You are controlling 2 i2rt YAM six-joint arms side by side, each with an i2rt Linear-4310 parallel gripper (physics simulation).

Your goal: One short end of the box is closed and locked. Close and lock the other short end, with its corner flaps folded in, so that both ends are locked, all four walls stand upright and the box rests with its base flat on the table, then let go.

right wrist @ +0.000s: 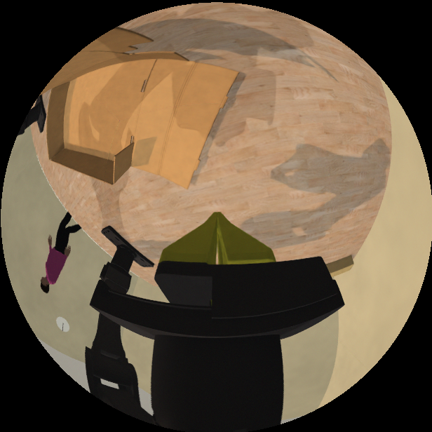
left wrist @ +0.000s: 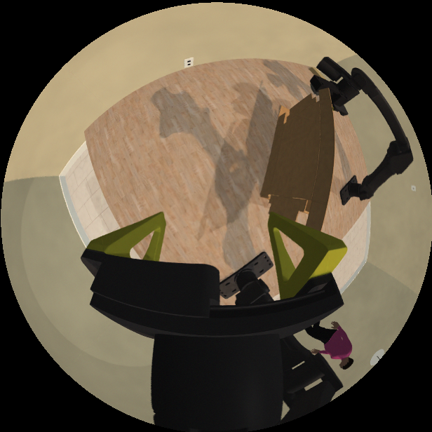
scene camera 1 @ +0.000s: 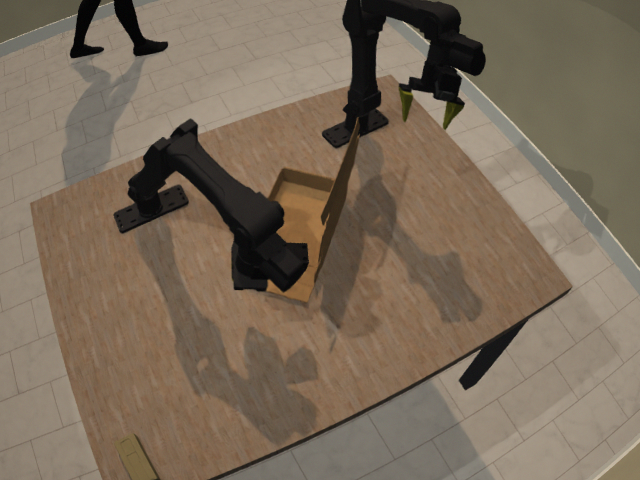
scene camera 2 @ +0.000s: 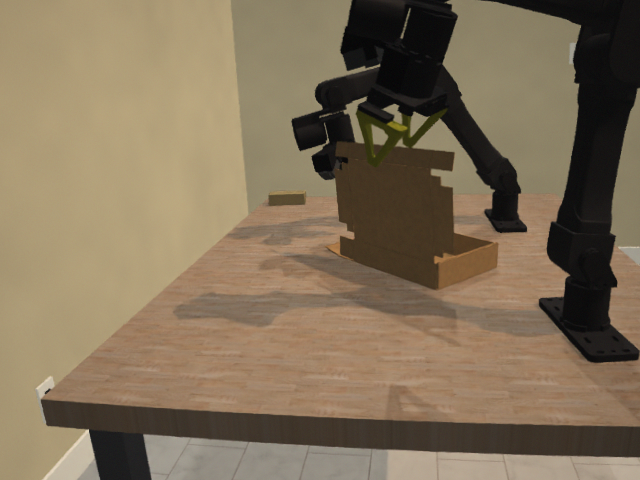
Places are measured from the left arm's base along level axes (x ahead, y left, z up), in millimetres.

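Pixels of known places: left gripper, fingertip midpoint: (scene camera 1: pixel 424 125) (scene camera 2: pixel 390 155); right gripper, fingertip midpoint: (scene camera 1: pixel 245 284); left arm's base, link origin: (scene camera 2: pixel 583 328); right arm's base, link origin: (scene camera 1: pixel 150 209) (scene camera 2: pixel 504 221).
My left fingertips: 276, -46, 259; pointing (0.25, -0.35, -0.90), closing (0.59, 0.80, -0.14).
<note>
Ahead of a thing's pixels: the offset from my left fingertips to its middle, as dx, dy, dz. "*": to the spot under its first point.
The brown cardboard box (scene camera 1: pixel 299 214) (right wrist: pixel 100 110) sits base down, with its closed short end wall (scene camera 1: pixel 307 178) (scene camera 2: pixel 469 264) upright. Its tall lid @[* -28, -203, -121] (scene camera 2: pixel 395 206) (left wrist: pixel 296 150) stands up from one long side. At the other short end, the end panel (right wrist: pixel 192 117) lies folded outward, low over the table. One corner flap (right wrist: pixel 123 162) stands upright, turned inward; the corner beside the lid is unclear. My left gripper (scene camera 1: pixel 425 124) (scene camera 2: pixel 391 155) (left wrist: pixel 216 217) is open and empty, high on the lid's outer side. My right gripper (right wrist: pixel 216 217) is shut and empty above the table, beyond the open end; my wrist hides it in scene camera 1.
A small yellowish block @[+228, -899, -242] (scene camera 1: pixel 135 457) (scene camera 2: pixel 286 198) (right wrist: pixel 342 265) lies near a table corner. The right arm's base (scene camera 1: pixel 150 207) and left arm's base (scene camera 1: pixel 355 128) stand along the table's back side. A person (left wrist: pixel 338 343) (right wrist: pixel 56 262) stands beyond that side.
</note>
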